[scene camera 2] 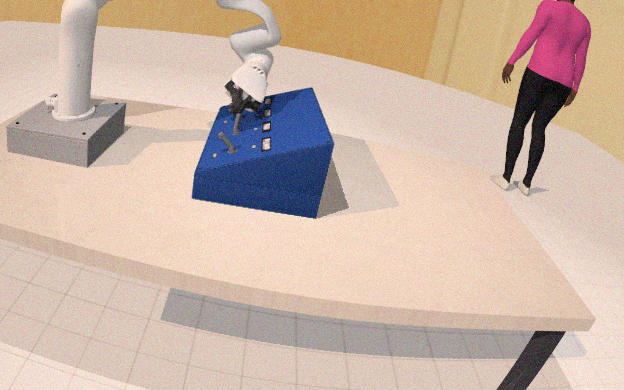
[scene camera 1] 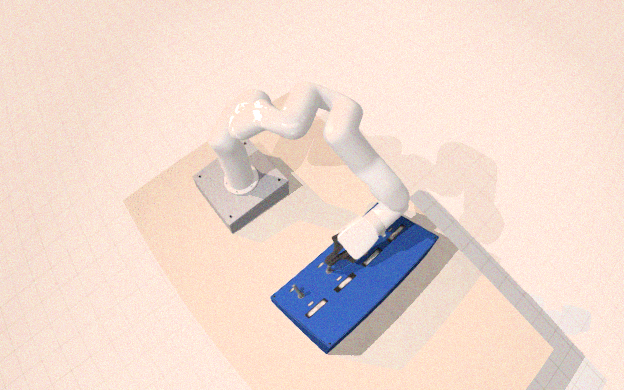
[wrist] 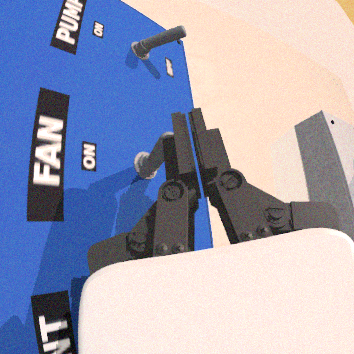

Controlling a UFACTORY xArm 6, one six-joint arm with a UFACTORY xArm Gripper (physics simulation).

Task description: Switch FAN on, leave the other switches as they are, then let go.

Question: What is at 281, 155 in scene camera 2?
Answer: A blue switch panel.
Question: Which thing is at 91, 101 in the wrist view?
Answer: A blue switch panel.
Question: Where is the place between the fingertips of the gripper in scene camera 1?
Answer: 326, 263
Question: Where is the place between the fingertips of the gripper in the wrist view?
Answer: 188, 127
